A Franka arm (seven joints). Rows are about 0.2 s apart.
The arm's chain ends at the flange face. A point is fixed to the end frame.
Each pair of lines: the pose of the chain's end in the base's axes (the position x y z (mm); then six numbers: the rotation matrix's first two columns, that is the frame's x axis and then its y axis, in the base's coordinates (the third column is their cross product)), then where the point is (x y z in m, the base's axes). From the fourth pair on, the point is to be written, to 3 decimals.
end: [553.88 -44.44 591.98 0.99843 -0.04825 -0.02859 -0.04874 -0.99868 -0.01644]
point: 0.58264 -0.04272 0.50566
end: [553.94 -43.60 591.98 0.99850 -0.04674 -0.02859 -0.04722 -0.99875 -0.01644]
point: 0.58270 -0.04184 0.50567
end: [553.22 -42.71 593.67 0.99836 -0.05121 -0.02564 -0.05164 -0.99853 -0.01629]
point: 0.58224 -0.04110 0.50744
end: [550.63 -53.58 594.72 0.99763 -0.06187 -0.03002 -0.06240 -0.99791 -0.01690]
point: 0.579 -0.052 0.508
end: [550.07 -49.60 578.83 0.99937 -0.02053 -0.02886 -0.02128 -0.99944 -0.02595]
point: 0.579 -0.046 0.493
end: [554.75 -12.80 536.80 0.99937 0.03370 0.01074 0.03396 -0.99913 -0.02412]
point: 0.587 -0.008 0.452
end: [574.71 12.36 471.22 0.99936 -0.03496 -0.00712 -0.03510 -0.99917 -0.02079]
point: 0.605 0.015 0.386
